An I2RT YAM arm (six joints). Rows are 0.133 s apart.
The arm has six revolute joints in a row. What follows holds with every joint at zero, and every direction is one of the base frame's. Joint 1 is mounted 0.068 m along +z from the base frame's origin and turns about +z. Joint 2 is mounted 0.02 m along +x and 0.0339 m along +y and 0.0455 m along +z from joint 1 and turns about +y. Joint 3 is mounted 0.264 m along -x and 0.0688 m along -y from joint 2 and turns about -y. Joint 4 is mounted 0.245 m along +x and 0.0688 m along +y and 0.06 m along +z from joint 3 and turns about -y. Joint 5 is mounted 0.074 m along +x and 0.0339 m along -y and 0.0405 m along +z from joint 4 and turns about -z. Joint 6 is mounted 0.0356 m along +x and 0.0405 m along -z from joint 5 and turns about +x. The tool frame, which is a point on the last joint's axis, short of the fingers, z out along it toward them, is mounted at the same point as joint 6; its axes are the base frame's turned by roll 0, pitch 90 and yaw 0 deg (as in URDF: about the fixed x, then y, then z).
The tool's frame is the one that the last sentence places.
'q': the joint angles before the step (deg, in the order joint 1, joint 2, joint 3, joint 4, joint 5, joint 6). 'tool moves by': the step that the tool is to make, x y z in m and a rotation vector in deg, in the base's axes. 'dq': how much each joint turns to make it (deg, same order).
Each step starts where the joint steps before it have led.
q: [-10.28, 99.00, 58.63, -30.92, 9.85, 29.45]
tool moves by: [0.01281, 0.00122, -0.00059, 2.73, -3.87, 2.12]
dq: [0.19, 1.51, 1.16, 3.77, -3.83, -0.64]
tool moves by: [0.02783, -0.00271, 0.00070, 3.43, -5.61, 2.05]
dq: [-0.13, 4.15, 4.44, 4.65, -4.87, -0.16]
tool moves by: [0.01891, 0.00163, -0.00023, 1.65, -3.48, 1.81]
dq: [0.51, 2.89, 3.03, 3.00, -2.58, -0.08]
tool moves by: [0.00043, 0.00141, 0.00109, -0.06, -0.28, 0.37]
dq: [0.21, -0.13, 0.03, 0.12, -0.07, -0.14]
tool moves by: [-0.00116, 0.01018, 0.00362, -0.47, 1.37, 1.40]
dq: [1.56, -0.57, 0.46, -2.32, 0.66, -0.20]
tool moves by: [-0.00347, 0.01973, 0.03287, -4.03, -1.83, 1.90]
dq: [3.32, -4.44, 1.81, -3.98, 4.00, -0.70]
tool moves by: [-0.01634, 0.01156, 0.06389, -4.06, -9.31, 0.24]
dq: [2.03, -9.46, 1.55, -1.41, 3.85, -0.61]
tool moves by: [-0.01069, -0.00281, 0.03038, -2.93, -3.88, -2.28]
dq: [-0.20, -3.96, 1.64, -1.53, 3.43, -0.36]
